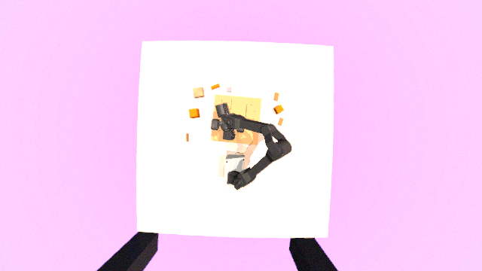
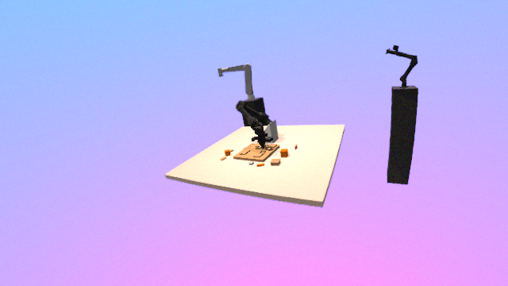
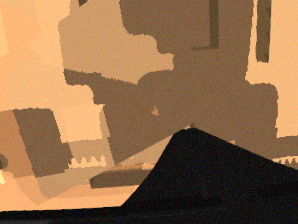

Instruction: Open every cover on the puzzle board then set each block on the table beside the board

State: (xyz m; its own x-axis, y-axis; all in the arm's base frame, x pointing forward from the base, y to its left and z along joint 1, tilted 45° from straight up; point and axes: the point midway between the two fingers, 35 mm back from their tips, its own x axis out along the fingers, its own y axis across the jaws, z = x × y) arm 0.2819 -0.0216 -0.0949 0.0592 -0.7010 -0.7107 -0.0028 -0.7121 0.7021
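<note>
Right now the tan puzzle board is 40 mm ahead of my gripper tip and 30 mm to the right of it. Round my gripper tip: orange bar: 250 mm ahead, 110 mm to the left, 20 mm below; then orange cube: 230 mm to the left, 60 mm ahead.
</note>
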